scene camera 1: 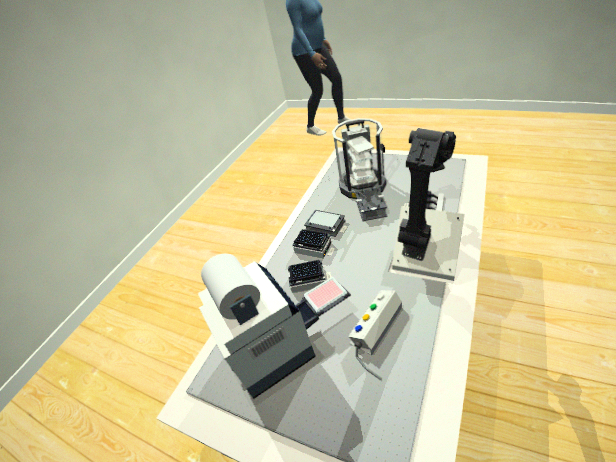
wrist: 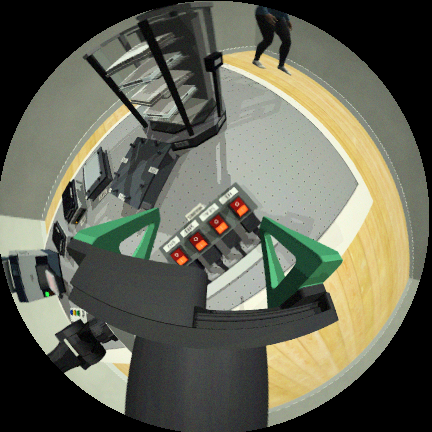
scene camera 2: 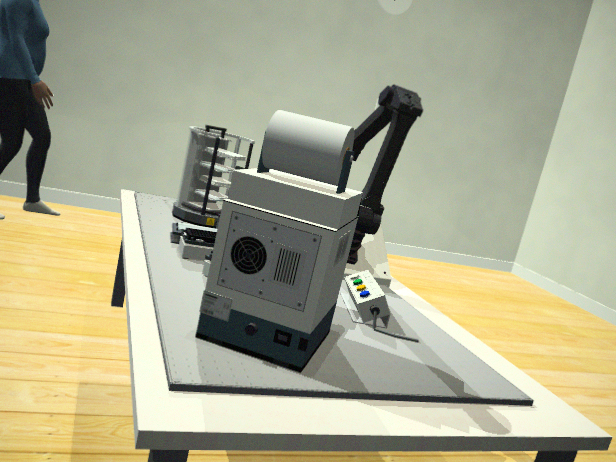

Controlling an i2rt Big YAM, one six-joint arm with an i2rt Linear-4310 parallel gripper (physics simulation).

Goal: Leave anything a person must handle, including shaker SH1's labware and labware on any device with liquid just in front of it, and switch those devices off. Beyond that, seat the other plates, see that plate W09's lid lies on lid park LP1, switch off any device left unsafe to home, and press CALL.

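Pixels of known places: gripper, fingertip midpoint: [wrist: 209, 217]; arm's base at its link origin: [scene camera 1: 416, 243].
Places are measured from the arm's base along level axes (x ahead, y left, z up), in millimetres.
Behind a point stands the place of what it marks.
Observation:
My gripper [wrist: 209, 217] {x 85, y -346, z 100 mm} is open and empty above the switch strip [wrist: 194, 214] {x 134, y -308, z -81 mm}, whose several red rocker switches glow orange; its labels are too blurred to read. A pink plate [scene camera 1: 326, 295] {x 205, y 382, z 41 mm} lies on the large device's front tray. Two black-welled plates [scene camera 1: 312, 240] {x 427, y 101, z -20 mm} [scene camera 1: 306, 272] {x 360, y 274, z -17 mm} sit on small devices. A pale flat piece [scene camera 1: 325, 220] {x 446, y -57, z -39 mm} [wrist: 95, 172] {x 423, y -93, z -39 mm} lies on another low base. The dark nest [scene camera 1: 372, 206] {x 265, y -197, z -23 mm} [wrist: 142, 172] {x 268, y -259, z -23 mm} stands before the plate hotel [scene camera 1: 343, 187] {x 475, y -323, z -40 mm} [wrist: 200, 137] {x 289, y -416, z -59 mm}, which holds several plates. The button box [scene camera 1: 377, 320] {x 18, y 385, z -5 mm} [scene camera 2: 369, 298] {x 65, y 457, z -18 mm} [wrist: 77, 314] {x 48, y 325, z -9 mm} has blue, yellow, green and white buttons. Device names are unreadable.
The large device [scene camera 1: 270, 345] {x 236, y 658, z 127 mm} [scene camera 2: 280, 260] {x 371, y 730, z 113 mm} [wrist: 35, 275] {x 284, y 497, z 95 mm} with a white roll on top stands at the near end of the table. Cables leave the switch strip toward the table edge. A person [scene camera 1: 307, 30] [scene camera 2: 22, 100] [wrist: 272, 35] stands beyond the hotel end.

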